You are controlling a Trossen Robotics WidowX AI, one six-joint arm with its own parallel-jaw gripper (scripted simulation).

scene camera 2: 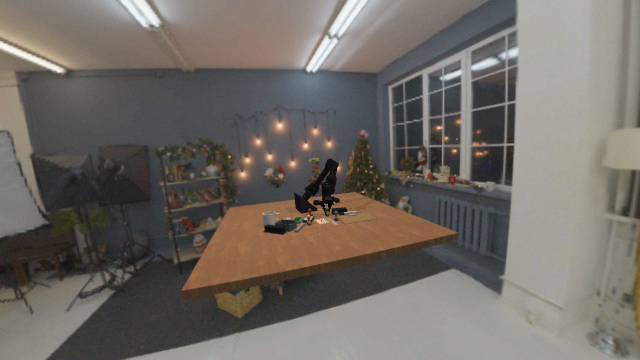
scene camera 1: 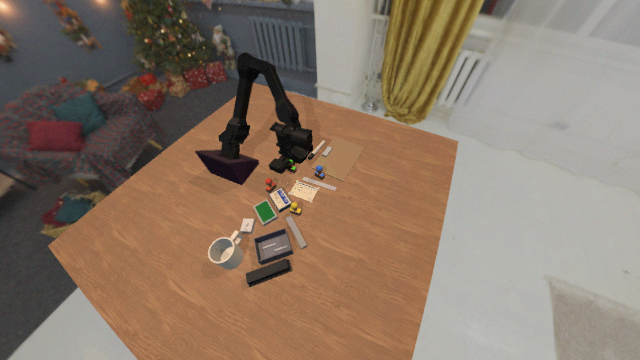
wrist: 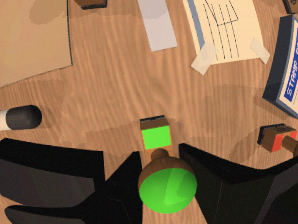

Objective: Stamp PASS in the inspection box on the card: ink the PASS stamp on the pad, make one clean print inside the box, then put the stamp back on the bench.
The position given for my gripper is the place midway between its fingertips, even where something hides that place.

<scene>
I see my gripper (wrist: 159, 153), a dark tray (scene camera 1: 270, 247), a mug (scene camera 1: 225, 252) and a cardboard sheet (scene camera 1: 339, 157).
The wrist view does not show the dark tray: it is out of frame. The wrist view does not show the mug: it is out of frame.
</scene>
